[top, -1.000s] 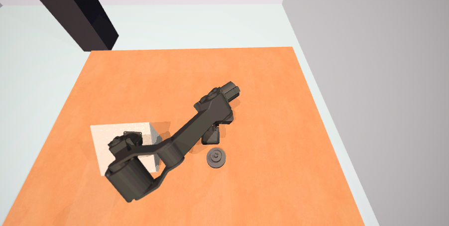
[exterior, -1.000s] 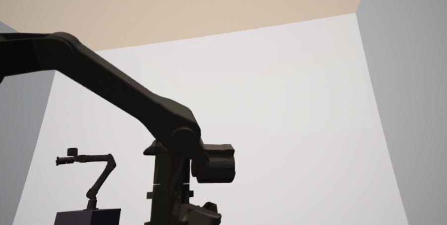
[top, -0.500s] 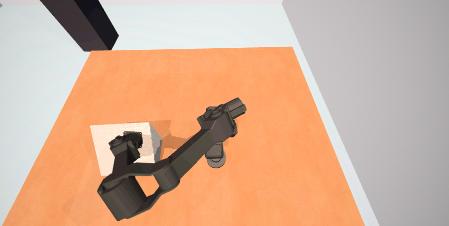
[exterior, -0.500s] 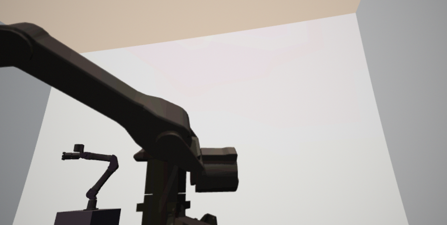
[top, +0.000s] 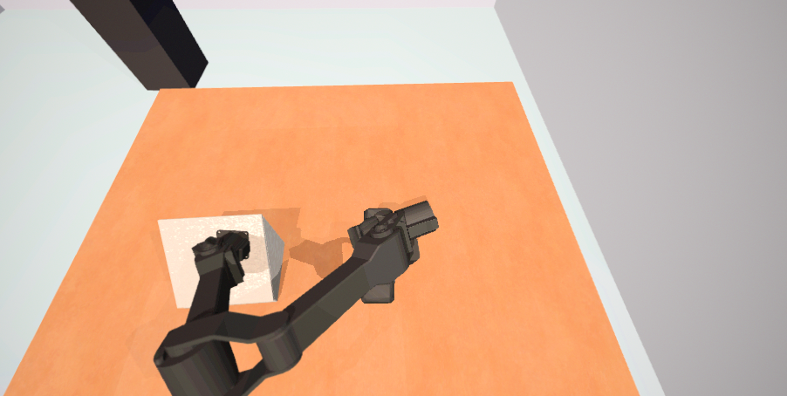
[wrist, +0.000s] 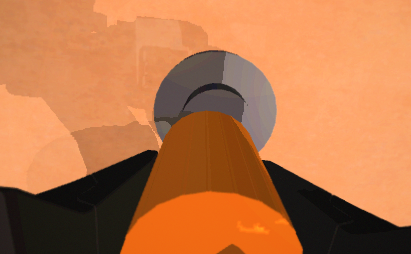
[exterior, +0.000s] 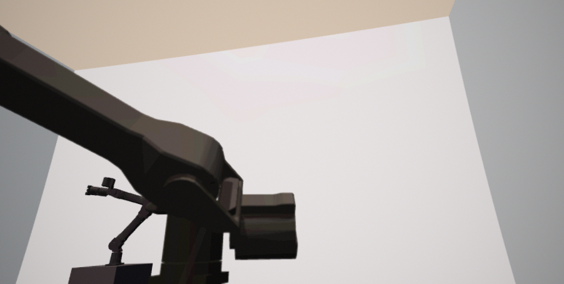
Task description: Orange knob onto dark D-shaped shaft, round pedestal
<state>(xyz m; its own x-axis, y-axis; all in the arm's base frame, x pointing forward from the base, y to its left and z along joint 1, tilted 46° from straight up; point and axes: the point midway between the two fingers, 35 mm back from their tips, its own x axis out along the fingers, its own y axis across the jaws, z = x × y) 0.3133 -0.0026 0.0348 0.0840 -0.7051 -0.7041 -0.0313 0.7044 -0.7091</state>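
The round pedestal is 7 cm below my gripper tip and 1 cm to the right of it. Also, from my gripper tip: orange knob (2 cm above).
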